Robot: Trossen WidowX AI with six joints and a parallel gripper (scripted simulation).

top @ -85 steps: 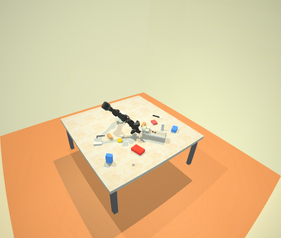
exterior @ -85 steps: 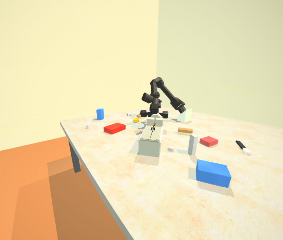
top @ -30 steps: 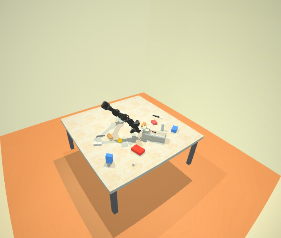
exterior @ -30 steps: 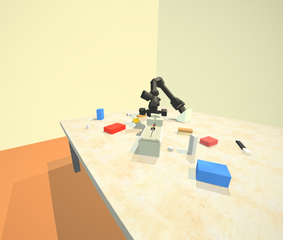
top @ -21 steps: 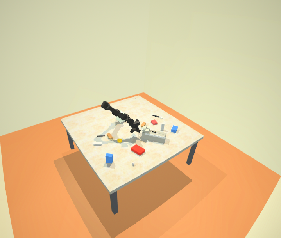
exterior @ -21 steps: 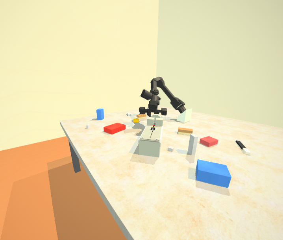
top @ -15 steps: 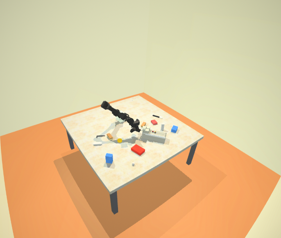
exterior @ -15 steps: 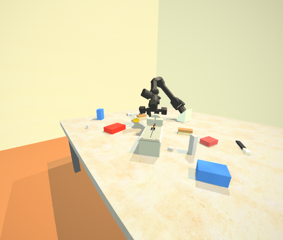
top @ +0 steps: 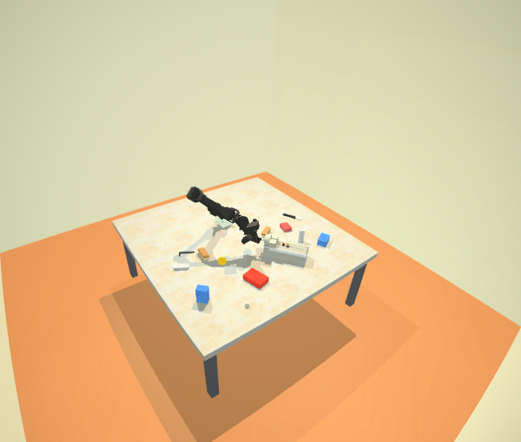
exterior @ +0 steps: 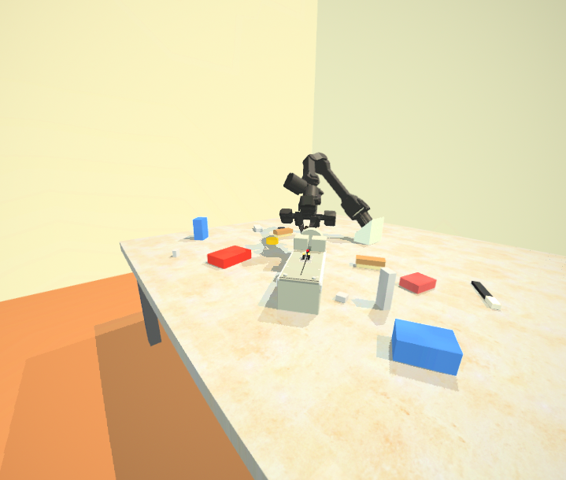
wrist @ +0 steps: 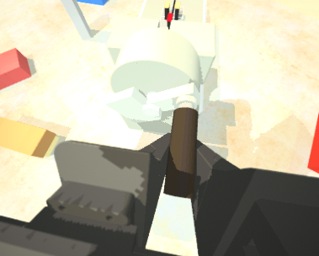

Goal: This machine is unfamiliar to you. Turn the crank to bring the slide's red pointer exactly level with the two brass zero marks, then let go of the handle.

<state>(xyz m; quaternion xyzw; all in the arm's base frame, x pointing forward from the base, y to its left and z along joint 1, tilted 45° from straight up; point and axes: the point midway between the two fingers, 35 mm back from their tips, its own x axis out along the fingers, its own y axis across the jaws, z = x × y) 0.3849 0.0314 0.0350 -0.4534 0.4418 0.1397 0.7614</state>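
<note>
My gripper tip is now 11 cm to the right of the red pointer and 10 cm short of it. Round my gripper tip: brown crank handle (3 cm above, 1 cm to the right, 1 cm behind); then crank (2 cm above, 1 cm to the left, 1 cm behind); then yellow disc (23 cm to the right, 7 cm below, 5 cm behind).
</note>
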